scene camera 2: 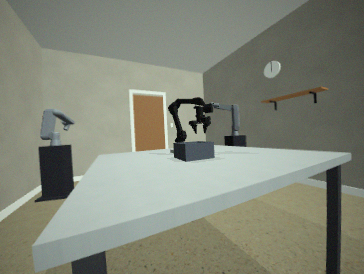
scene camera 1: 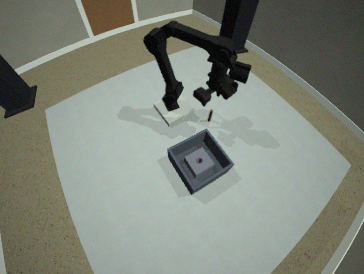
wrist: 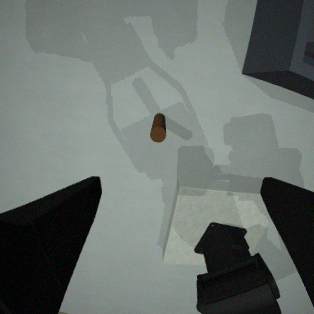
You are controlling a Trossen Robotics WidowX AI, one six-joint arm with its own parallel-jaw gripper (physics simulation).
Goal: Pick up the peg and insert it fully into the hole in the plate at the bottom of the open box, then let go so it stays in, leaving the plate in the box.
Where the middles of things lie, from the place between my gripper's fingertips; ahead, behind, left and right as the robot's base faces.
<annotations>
My gripper is now 200 mm short of the grey box (scene camera 1: 176, 153), 140 mm to the left of it and 100 mm above it.
</annotations>
